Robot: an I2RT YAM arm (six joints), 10 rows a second.
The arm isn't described. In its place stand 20 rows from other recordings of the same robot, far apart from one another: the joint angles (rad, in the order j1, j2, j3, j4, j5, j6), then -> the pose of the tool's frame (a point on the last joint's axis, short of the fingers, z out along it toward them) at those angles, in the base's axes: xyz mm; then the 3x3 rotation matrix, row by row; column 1 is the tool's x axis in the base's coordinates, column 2 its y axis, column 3 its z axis.
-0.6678 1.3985 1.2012 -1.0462 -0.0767 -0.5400 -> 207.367, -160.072, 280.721; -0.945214, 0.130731, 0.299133; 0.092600, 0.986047, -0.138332; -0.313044, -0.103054, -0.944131
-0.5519 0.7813 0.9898 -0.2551 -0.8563 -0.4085 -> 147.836, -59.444, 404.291; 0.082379, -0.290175, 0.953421; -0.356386, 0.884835, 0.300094; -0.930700, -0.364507, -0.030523
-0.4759 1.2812 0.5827 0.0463 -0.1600 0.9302 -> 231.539, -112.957, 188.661; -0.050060, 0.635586, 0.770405; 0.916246, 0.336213, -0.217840; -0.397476, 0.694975, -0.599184
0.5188 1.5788 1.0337 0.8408 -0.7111 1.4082 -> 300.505, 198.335, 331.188; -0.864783, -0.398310, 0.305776; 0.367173, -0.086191, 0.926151; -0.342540, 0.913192, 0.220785
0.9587 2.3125 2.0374 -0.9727 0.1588 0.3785 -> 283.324, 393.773, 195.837; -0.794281, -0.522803, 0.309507; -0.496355, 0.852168, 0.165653; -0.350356, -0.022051, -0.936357
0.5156 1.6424 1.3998 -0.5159 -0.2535 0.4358 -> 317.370, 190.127, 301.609; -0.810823, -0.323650, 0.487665; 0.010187, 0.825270, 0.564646; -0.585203, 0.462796, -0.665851
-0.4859 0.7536 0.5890 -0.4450 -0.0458 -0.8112 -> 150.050, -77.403, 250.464; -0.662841, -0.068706, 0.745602; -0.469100, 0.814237, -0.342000; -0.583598, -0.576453, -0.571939
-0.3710 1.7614 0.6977 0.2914 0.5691 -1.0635 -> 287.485, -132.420, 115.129; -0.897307, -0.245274, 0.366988; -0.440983, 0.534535, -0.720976; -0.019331, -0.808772, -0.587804
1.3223 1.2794 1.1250 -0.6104 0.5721 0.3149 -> 85.199, 257.408, 316.020; -0.384566, -0.630775, 0.673968; -0.456808, 0.764491, 0.454841; -0.802144, -0.132957, -0.582140
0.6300 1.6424 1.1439 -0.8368 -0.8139 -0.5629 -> 231.789, 201.030, 216.659; -0.375473, -0.877337, -0.298831; -0.727256, 0.079013, 0.681804; -0.574560, 0.473326, -0.667716
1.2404 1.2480 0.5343 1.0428 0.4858 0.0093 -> 100.252, 241.072, 282.928; 0.098399, -0.694072, 0.713150; 0.312253, 0.701970, 0.640107; -0.944889, 0.159697, 0.285799
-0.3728 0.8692 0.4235 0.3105 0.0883 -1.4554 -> 189.772, -77.588, 248.916; -0.455683, -0.073552, 0.887098; -0.884246, 0.151916, -0.441623; -0.102282, -0.985653, -0.134263
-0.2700 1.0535 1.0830 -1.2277 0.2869 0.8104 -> 163.019, -55.569, 309.436; -0.361362, 0.895144, 0.261026; 0.821081, 0.438148, -0.365859; -0.441864, 0.082116, -0.893316
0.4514 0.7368 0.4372 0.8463 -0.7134 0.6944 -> 136.040, 91.841, 328.371; -0.173505, -0.939373, 0.295762; 0.453622, 0.190333, 0.870632; -0.874141, 0.285223, 0.393096
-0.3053 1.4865 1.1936 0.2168 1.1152 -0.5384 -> 313.776, -132.406, 356.453; -0.567964, 0.809543, 0.148517; -0.057558, 0.140937, -0.988344; -0.821038, -0.569892, -0.033452
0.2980 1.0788 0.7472 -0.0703 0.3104 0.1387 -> 238.136, 61.768, 280.953; -0.371838, 0.040937, 0.927394; 0.023510, 0.999122, -0.034677; -0.928000, 0.008909, -0.372474
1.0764 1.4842 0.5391 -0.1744 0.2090 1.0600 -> 118.839, 204.896, 115.137; -0.922474, -0.027486, 0.385079; 0.087163, 0.956878, 0.277103; -0.376090, 0.289186, -0.880300
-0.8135 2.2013 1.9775 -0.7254 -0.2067 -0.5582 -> 342.764, -351.955, 242.388; -0.806918, 0.237835, 0.540665; 0.098984, 0.956855, -0.273186; -0.582311, -0.166921, -0.795645
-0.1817 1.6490 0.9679 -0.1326 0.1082 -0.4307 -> 337.515, -65.919, 189.535; -0.755041, -0.068938, 0.652043; -0.283292, 0.931146, -0.229594; -0.591320, -0.358071, -0.722583
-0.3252 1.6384 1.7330 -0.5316 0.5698 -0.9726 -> 344.731, -136.500, 415.768; -0.830878, 0.080923, 0.550539; -0.454135, 0.473123, -0.754928; -0.321563, -0.877272, -0.356358
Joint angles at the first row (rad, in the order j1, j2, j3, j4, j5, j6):
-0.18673 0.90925 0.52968 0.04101 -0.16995 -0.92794
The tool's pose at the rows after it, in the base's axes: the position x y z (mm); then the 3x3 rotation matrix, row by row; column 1 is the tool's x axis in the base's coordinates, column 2 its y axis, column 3 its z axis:
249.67, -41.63, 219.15; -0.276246, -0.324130, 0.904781; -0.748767, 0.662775, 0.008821; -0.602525, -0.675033, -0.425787
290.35, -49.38, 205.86; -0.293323, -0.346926, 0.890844; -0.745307, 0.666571, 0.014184; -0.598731, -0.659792, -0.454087
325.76, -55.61, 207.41; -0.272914, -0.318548, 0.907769; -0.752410, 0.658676, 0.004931; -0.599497, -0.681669, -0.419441
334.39, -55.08, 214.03; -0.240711, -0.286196, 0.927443; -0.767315, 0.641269, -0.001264; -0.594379, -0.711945, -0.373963
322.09, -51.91, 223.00; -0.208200, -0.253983, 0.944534; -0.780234, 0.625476, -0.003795; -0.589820, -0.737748, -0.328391
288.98, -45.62, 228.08; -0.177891, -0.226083, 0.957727; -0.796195, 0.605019, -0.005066; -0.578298, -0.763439, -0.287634
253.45, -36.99, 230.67; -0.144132, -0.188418, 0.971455; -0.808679, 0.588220, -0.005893; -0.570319, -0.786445, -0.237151
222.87, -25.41, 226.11; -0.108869, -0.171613, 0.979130; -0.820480, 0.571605, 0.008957; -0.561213, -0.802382, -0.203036
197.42, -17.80, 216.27; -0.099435, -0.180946, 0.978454; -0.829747, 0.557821, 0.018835; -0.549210, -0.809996, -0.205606
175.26, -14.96, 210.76; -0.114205, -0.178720, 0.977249; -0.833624, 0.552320, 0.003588; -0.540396, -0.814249, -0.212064
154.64, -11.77, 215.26; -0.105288, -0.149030, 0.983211; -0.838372, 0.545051, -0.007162; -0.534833, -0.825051, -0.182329
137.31, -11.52, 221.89; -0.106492, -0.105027, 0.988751; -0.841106, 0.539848, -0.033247; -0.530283, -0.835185, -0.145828
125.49, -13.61, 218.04; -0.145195, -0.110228, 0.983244; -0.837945, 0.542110, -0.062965; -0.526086, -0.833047, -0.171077
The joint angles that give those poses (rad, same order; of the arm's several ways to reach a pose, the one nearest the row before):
-0.19054 1.18084 0.57012 0.16306 -0.18101 -0.92832
-0.19054 1.39753 0.67348 0.24397 -0.18367 -0.92870
-0.18787 1.53980 0.78793 0.31184 -0.17528 -0.93137
-0.18062 1.56003 0.81464 0.35648 -0.16613 -0.94282
-0.17759 1.49517 0.77077 0.38508 -0.16386 -0.95389
-0.17642 1.34795 0.65176 0.40035 -0.16383 -0.97219
-0.16649 1.17703 0.52740 0.40721 -0.15581 -0.98172
-0.13600 1.01912 0.41487 0.39769 -0.14211 -0.99012
-0.11312 0.87723 0.32444 0.34393 -0.12952 -1.00233
-0.10700 0.72728 0.26760 0.24472 -0.10815 -1.00843
-0.09596 0.55639 0.24626 0.12606 -0.08718 -1.01187
-0.10089 0.41031 0.24588 0.01775 -0.06655 -1.01491
-0.12498 0.31909 0.24015 -0.09330 -0.06013 -1.01798

